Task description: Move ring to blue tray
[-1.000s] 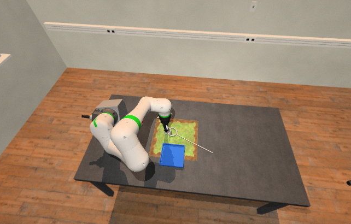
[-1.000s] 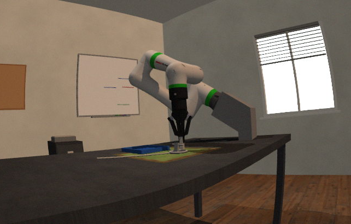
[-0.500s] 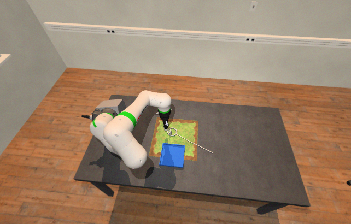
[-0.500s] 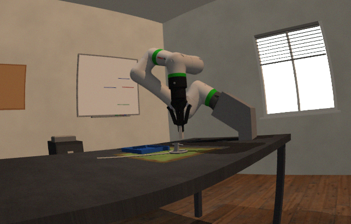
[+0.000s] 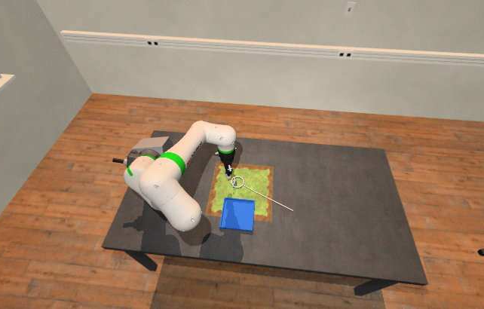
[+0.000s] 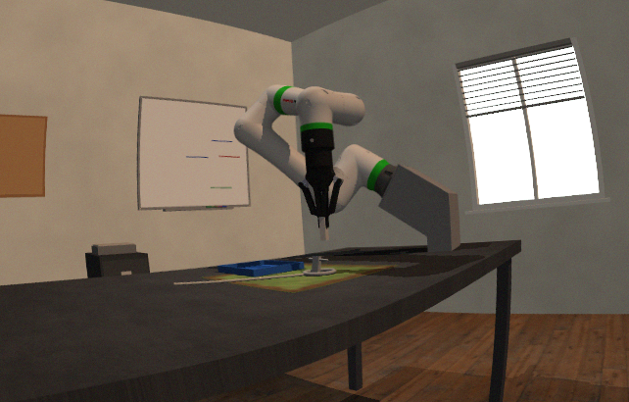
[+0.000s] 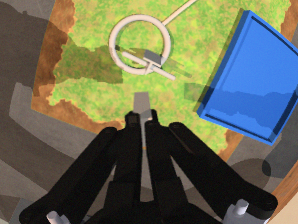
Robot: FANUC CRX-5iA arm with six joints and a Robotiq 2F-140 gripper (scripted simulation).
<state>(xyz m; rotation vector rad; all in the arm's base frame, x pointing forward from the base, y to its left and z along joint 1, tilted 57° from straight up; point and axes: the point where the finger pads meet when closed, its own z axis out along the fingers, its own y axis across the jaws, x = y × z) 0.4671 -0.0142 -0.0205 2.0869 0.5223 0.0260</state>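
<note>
The ring lies 60 mm ahead of my hand, 20 mm to the left of it and 110 mm below it. Round my hand: blue tray (70 mm ahead, 210 mm to the right, 110 mm below); then grey stake (40 mm ahead, 100 mm below).
</note>
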